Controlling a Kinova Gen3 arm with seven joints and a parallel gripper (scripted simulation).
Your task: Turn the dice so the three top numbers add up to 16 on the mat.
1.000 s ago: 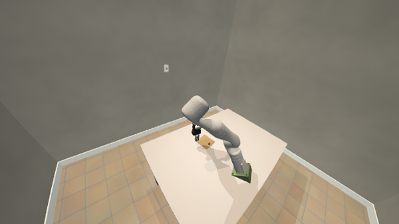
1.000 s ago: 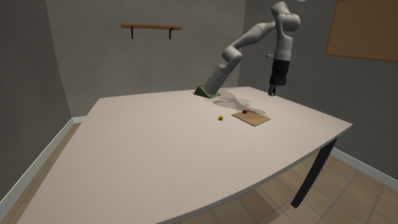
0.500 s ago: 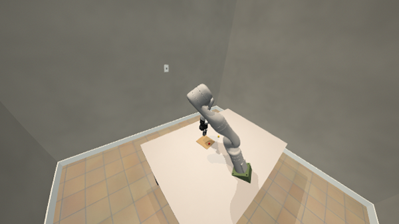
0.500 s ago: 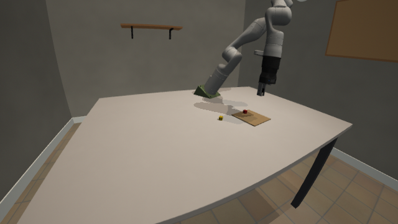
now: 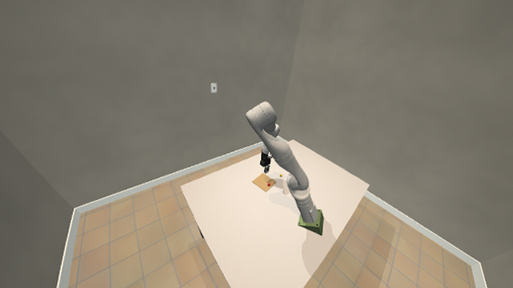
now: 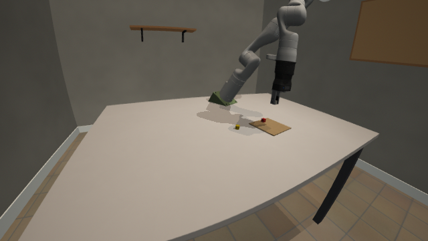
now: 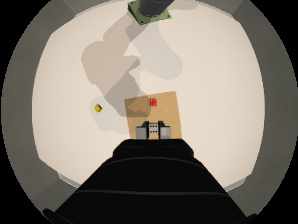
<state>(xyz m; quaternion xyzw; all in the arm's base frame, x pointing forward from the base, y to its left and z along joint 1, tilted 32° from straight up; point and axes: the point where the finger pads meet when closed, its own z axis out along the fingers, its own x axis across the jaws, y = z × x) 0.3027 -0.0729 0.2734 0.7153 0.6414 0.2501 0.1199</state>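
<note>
Right now my hand is 120 mm above the tan mat. From my hand the other things lie so: white die (10 mm below); then red die (110 mm below, 50 mm behind); then yellow die (160 mm to the right, 120 mm below, 50 mm behind).
</note>
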